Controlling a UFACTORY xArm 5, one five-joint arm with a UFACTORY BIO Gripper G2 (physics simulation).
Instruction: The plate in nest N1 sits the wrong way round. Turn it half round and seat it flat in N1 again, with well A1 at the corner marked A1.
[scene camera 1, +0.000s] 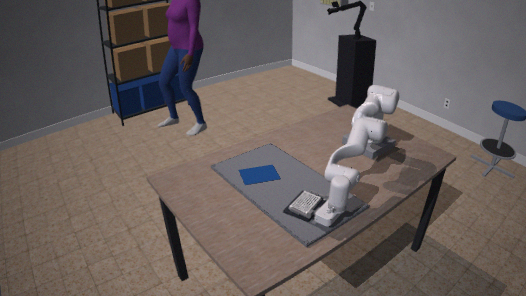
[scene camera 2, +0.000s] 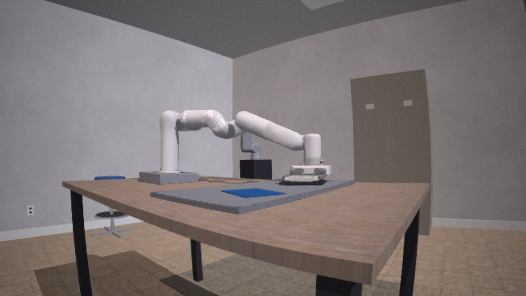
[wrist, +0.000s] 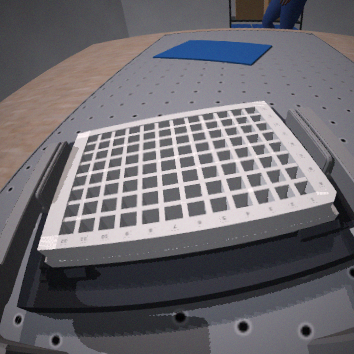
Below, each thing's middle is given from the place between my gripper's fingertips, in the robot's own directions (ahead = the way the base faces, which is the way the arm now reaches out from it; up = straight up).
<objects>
Now: hand 20 mm to the right of the white well plate (wrist: 201, 179) and 10 mm past it. Round my hand: flat blue rectangle (wrist: 246, 53) (290 mm to the right, 60 mm ahead, 20 mm below); black nest (wrist: 190, 277) (20 mm to the left, 20 mm below, 10 mm behind).
</objects>
